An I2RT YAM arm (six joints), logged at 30 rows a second.
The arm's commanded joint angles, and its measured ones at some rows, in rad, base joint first. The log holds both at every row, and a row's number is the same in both.
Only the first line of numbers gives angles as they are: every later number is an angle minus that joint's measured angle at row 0.
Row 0, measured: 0.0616, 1.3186, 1.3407, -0.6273, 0.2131, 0.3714
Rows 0 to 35, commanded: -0.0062, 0.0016, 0.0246, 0.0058, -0.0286, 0.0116; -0.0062, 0.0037, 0.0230, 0.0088, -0.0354, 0.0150; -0.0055, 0.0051, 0.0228, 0.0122, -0.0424, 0.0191; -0.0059, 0.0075, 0.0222, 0.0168, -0.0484, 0.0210; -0.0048, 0.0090, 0.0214, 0.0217, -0.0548, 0.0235; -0.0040, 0.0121, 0.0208, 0.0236, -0.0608, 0.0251; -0.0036, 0.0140, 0.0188, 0.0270, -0.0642, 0.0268; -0.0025, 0.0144, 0.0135, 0.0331, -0.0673, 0.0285; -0.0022, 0.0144, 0.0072, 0.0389, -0.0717, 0.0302; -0.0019, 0.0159, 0.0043, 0.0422, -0.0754, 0.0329; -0.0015, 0.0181, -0.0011, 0.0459, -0.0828, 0.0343; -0.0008, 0.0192, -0.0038, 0.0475, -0.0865, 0.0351; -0.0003, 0.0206, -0.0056, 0.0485, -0.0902, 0.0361; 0.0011, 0.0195, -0.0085, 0.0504, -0.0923, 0.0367; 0.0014, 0.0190, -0.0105, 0.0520, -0.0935, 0.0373; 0.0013, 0.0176, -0.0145, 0.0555, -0.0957, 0.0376; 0.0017, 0.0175, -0.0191, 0.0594, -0.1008, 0.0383; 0.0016, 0.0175, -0.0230, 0.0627, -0.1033, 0.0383; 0.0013, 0.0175, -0.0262, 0.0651, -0.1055, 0.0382; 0.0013, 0.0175, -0.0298, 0.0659, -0.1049, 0.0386; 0.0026, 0.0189, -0.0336, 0.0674, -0.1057, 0.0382; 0.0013, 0.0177, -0.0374, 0.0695, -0.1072, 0.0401; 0.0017, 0.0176, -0.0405, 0.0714, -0.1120, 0.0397; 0.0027, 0.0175, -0.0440, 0.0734, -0.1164, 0.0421; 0.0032, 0.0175, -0.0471, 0.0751, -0.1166, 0.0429; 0.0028, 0.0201, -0.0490, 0.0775, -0.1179, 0.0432; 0.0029, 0.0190, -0.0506, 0.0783, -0.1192, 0.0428; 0.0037, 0.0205, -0.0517, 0.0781, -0.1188, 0.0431; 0.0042, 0.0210, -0.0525, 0.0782, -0.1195, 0.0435; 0.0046, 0.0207, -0.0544, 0.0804, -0.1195, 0.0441; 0.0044, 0.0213, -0.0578, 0.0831, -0.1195, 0.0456; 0.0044, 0.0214, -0.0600, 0.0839, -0.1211, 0.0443; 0.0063, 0.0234, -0.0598, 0.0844, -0.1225, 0.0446; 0.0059, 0.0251, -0.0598, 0.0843, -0.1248, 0.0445; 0.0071, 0.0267, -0.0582, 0.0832, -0.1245, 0.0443; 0.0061, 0.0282, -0.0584, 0.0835, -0.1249, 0.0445
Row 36, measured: 0.0015, 0.0103, -0.0465, 0.0702, -0.1126, 0.0301
